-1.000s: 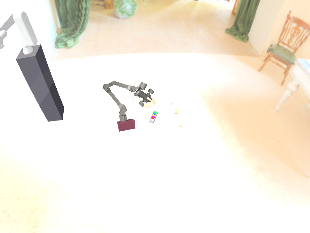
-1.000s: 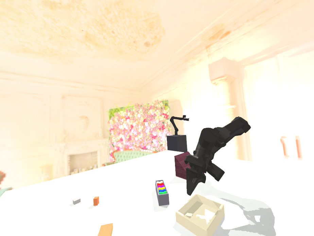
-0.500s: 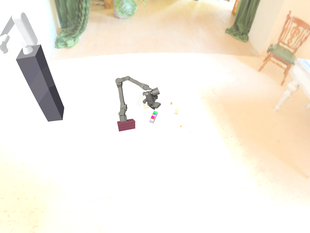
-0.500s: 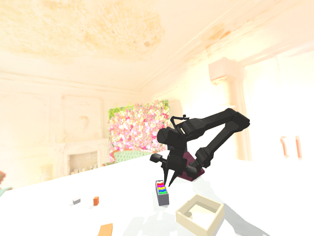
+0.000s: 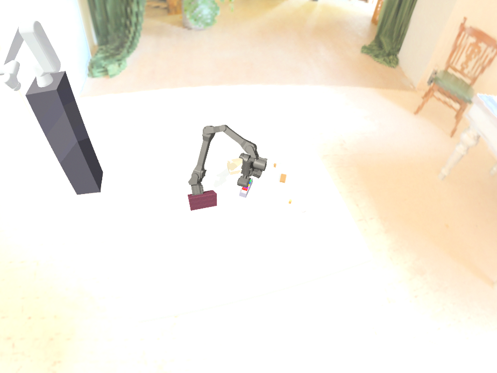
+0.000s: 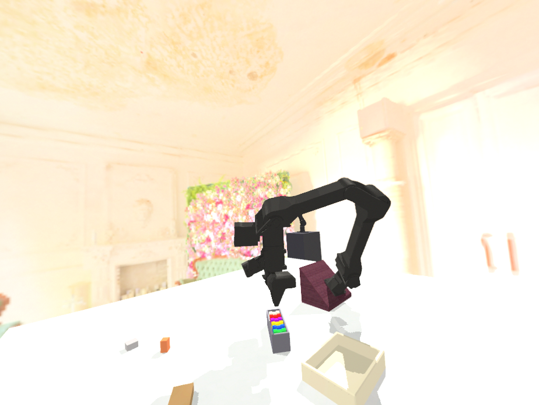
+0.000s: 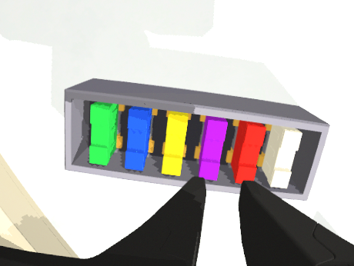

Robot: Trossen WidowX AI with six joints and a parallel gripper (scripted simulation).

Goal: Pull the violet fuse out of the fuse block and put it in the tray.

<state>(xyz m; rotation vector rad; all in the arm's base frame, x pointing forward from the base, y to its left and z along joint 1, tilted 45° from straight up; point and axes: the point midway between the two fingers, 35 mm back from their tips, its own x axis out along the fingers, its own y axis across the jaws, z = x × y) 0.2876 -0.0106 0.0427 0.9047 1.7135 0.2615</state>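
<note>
My gripper tip is 5 cm above the violet fuse. Also, from my gripper tip: orange slab: 25 cm ahead, 6 cm to the left, 7 cm below; then tray: 1 cm behind, 19 cm to the left, 7 cm below; then orange block: 24 cm ahead, 13 cm to the right, 6 cm below.
</note>
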